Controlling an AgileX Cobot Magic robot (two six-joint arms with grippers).
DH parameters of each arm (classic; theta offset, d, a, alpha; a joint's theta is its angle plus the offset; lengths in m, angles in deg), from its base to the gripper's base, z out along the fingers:
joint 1: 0 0.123 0 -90
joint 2: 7.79 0 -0.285 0
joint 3: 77.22 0 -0.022 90
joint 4: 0 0.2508 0 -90
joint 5: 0 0 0.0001 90
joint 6: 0 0.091 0 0
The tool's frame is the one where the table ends.
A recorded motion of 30 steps. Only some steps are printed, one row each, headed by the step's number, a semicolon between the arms.
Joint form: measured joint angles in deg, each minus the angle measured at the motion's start. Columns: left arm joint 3, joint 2, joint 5, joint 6, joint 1, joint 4; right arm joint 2, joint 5, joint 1, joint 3, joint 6, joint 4.
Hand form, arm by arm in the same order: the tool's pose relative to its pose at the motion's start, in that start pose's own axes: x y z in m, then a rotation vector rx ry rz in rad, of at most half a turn. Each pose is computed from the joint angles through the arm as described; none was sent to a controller.
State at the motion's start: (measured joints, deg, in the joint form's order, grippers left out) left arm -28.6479 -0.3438 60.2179 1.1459 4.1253 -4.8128; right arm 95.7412 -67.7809 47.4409 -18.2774 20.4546 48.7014
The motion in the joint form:
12: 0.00 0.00 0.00 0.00 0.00 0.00; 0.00 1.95 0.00 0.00 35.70 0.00
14: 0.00 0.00 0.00 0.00 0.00 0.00; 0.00 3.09 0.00 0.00 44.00 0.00
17: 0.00 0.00 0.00 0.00 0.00 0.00; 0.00 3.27 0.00 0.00 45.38 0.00
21: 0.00 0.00 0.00 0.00 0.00 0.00; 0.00 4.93 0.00 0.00 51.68 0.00
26: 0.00 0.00 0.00 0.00 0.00 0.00; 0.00 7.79 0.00 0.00 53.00 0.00
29: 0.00 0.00 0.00 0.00 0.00 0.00; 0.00 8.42 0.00 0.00 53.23 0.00
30: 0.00 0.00 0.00 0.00 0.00 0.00; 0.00 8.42 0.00 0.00 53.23 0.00
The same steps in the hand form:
12: 0.0000 0.0000 0.0000 0.0000 0.0000 0.0000; 0.0029 -0.0011 -0.0001 0.0214 0.0271 0.6230
14: 0.0000 0.0000 0.0000 0.0000 0.0000 0.0000; 0.0046 -0.0017 -0.0001 0.0373 0.0408 0.7678
17: 0.0000 0.0000 0.0000 0.0000 0.0000 0.0000; 0.0049 -0.0018 -0.0002 0.0401 0.0428 0.7918
21: 0.0000 0.0000 0.0000 0.0000 0.0000 0.0000; 0.0073 -0.0027 -0.0003 0.0644 0.0615 0.9014
26: 0.0000 0.0000 0.0000 0.0000 0.0000 0.0000; 0.0116 -0.0043 -0.0009 0.1030 0.0962 0.9236
29: 0.0000 0.0000 0.0000 0.0000 0.0000 0.0000; 0.0125 -0.0047 -0.0010 0.1116 0.1038 0.9273
30: 0.0000 0.0000 0.0000 0.0000 0.0000 0.0000; 0.0125 -0.0047 -0.0010 0.1116 0.1038 0.9273

